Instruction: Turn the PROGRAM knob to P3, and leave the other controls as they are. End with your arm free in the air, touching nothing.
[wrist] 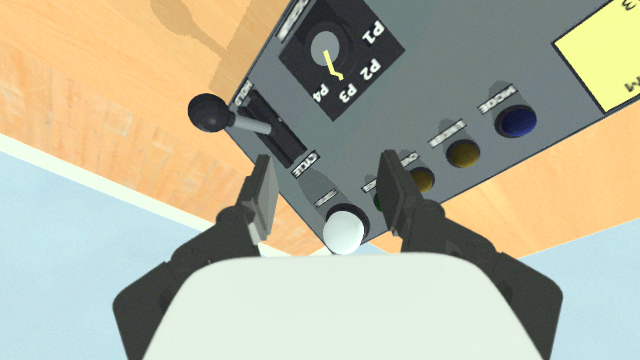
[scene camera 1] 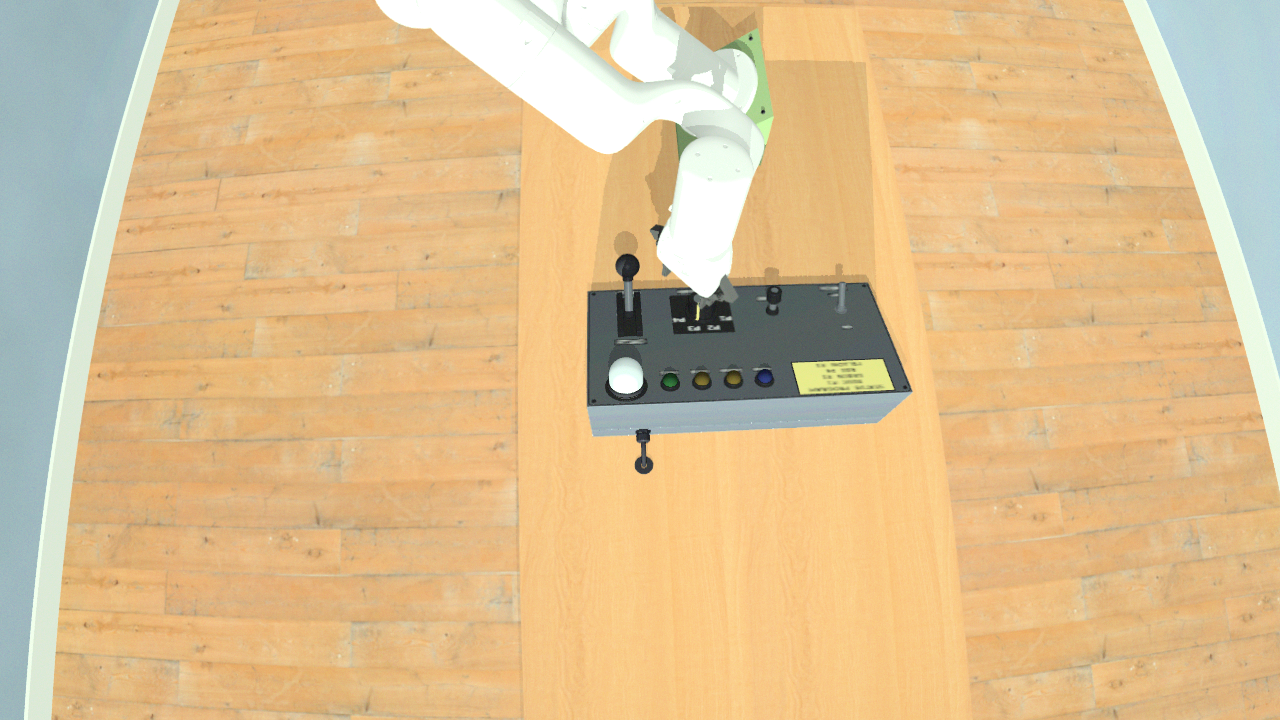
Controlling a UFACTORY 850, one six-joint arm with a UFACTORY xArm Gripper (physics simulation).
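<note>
The PROGRAM knob [scene camera 1: 692,309] [wrist: 325,48] stands on a black dial plate [scene camera 1: 682,327] [wrist: 333,111] marked P1 to P4. In the wrist view its yellow pointer slopes down and its outer end lies beside the P3 label [wrist: 348,93], with the P4 label [wrist: 320,93] to the left. In the scene view the gripper and wrist partly cover the knob. My gripper [scene camera 1: 686,285] [wrist: 326,170] is open, with nothing between its fingers. It hangs above the control panel [scene camera 1: 805,335] [wrist: 445,60], apart from the knob.
A black-ball lever [scene camera 1: 627,266] [wrist: 209,112] stands beside the dial, its ball raised. A white dome [scene camera 1: 625,376] [wrist: 343,232], several coloured buttons, a black knob [scene camera 1: 773,298] and a metal toggle [scene camera 1: 842,297] are on the panel. A small black part [scene camera 1: 643,464] sticks out from the panel's front.
</note>
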